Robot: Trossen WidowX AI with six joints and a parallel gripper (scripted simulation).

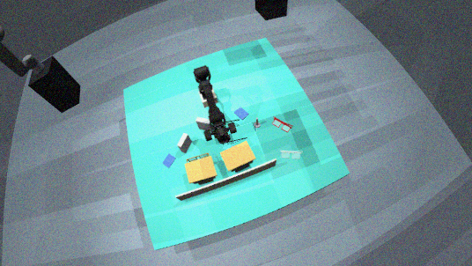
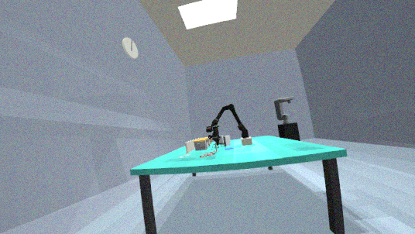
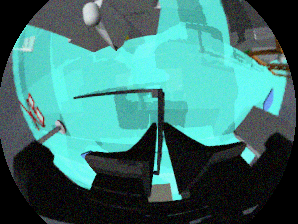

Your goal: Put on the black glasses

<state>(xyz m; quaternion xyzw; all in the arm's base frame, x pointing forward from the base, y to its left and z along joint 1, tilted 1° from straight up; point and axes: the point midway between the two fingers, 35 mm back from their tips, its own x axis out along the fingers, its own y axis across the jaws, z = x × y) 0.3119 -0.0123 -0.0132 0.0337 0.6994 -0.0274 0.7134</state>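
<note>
My gripper tip is 2 cm past the black glasses, 6 cm to the right of it and 1 cm below it. Round my gripper tip: long bar: 28 cm ahead, 7 cm to the right, 3 cm above; white peg: 24 cm to the left.
</note>
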